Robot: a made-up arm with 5 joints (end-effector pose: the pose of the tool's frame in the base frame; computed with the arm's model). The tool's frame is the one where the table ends.
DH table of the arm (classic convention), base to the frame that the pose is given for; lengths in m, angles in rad. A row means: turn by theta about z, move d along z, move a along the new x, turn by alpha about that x. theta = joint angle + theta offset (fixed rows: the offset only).
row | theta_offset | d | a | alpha
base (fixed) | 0 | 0 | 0.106 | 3.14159
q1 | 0 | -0.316 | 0.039 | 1.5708
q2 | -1.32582 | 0 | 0.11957 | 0
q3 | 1.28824 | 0 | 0.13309 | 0
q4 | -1.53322 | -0.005 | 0 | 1.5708
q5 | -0.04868 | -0.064 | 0 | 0
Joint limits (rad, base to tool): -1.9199..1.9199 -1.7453..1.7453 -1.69..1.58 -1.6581..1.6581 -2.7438..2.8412
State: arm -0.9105 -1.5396 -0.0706 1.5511 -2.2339
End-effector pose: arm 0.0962 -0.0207 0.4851 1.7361 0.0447 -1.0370
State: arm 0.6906 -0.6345 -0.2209 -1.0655 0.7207
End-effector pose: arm 0.1453 -0.0390 0.5904 1.7581 2.1683 -0.0046
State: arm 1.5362 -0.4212 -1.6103 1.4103 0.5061
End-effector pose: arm 0.1012 -0.0066 0.5879 -1.8962 -1.2261 -0.5961
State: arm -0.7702 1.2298 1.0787 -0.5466 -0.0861
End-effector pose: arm 0.1526 0.0383 0.1628 -0.0850 0.1748 0.6335
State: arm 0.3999 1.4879 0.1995 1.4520 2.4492
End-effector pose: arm 0.1800 -0.0367 0.1639 1.7756 0.3059 1.5197
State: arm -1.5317 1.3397 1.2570 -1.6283 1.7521
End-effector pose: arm 0.1143 0.0834 0.1884 0.0777 0.9031 -2.9146
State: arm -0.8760 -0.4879 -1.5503 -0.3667 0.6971
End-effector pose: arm 0.0448 -0.0812 0.5915 -0.2765 2.4197 0.7451
